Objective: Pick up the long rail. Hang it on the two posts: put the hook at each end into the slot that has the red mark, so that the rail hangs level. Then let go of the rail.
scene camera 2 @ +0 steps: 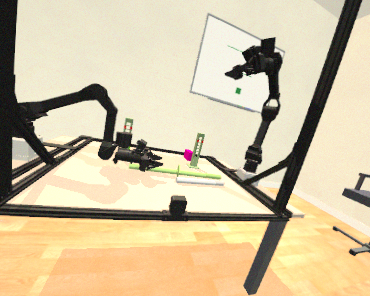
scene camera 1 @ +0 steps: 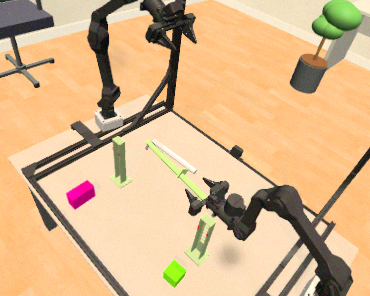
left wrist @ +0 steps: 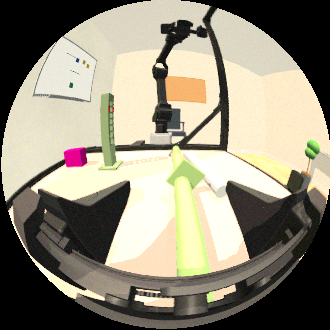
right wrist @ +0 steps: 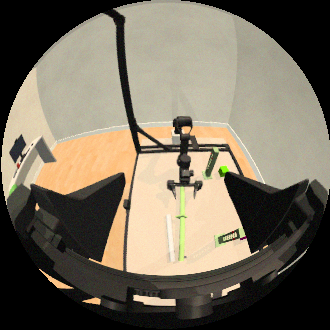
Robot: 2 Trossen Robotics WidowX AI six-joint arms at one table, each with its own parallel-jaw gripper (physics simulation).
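Frame: origin at the left arm's base, x ahead, y left, z up, level; metres.
Seen in the pictures: left gripper, fingertip midpoint: (scene camera 2: 162, 161) (scene camera 1: 194, 183) (left wrist: 179, 185) (right wrist: 184, 198); right gripper, fingertip midpoint: (scene camera 2: 230, 71) (scene camera 1: 186, 47) (left wrist: 187, 23) (right wrist: 176, 177); left arm's base, origin of the base link: (scene camera 2: 20, 136) (scene camera 1: 326, 294) (right wrist: 177, 131); right arm's base, origin of the base link: (scene camera 2: 249, 171) (scene camera 1: 108, 114) (left wrist: 160, 132).
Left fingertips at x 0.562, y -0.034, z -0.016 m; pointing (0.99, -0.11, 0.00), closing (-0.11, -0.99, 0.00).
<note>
Pixels of each thing's top centre, then the offset from my left fingertips to it. "spot": a spot on its surface instead.
- long light-green rail, middle of its top: (left wrist: 184, 158) (scene camera 1: 182, 168) (right wrist: 182, 214) (scene camera 2: 179, 164) dx +0.080, dy -0.022, dz +0.001 m
- white rod, middle of its top: (left wrist: 198, 161) (scene camera 1: 174, 153) (right wrist: 169, 237) (scene camera 2: 201, 179) dx +0.183, dy -0.085, dz -0.038 m
- magenta block, middle of its top: (scene camera 1: 80, 189) (left wrist: 73, 149) (scene camera 2: 189, 151) dx +0.260, dy +0.328, dz -0.004 m
- green cube, middle of its top: (scene camera 1: 175, 270) (right wrist: 224, 168) dx -0.179, dy +0.291, dz -0.013 m
- black box, surface spot: (scene camera 2: 178, 204) (scene camera 1: 239, 149) spot: dx -0.002, dy -0.317, dz -0.024 m
The long light-green rail (scene camera 1: 165, 159) (scene camera 2: 200, 174) (left wrist: 190, 240) (right wrist: 182, 240) lies on the table, with a square plate at its middle. My left gripper (scene camera 1: 196, 185) (scene camera 2: 159, 164) (left wrist: 179, 185) (right wrist: 184, 198) is open and empty, low over the rail's near half in scene camera 1; the rail runs lengthwise between its fingers in the left wrist view. One post (scene camera 1: 120, 160) (scene camera 2: 198, 150) (left wrist: 108, 130) and the other post (scene camera 1: 203, 235) (right wrist: 212, 162) stand upright with red marks. My right gripper (scene camera 1: 184, 45) is open and empty, high above the table. The rail's near hook is hidden.
A white rod (scene camera 1: 174, 156) (scene camera 2: 200, 181) (right wrist: 170, 240) lies close beside the rail. A magenta block (scene camera 1: 81, 195) (left wrist: 75, 157) lies beyond one post, and a green cube (scene camera 1: 174, 273) (right wrist: 223, 171) near the other. A black box (scene camera 1: 237, 151) (scene camera 2: 178, 204) sits on the frame edge.
</note>
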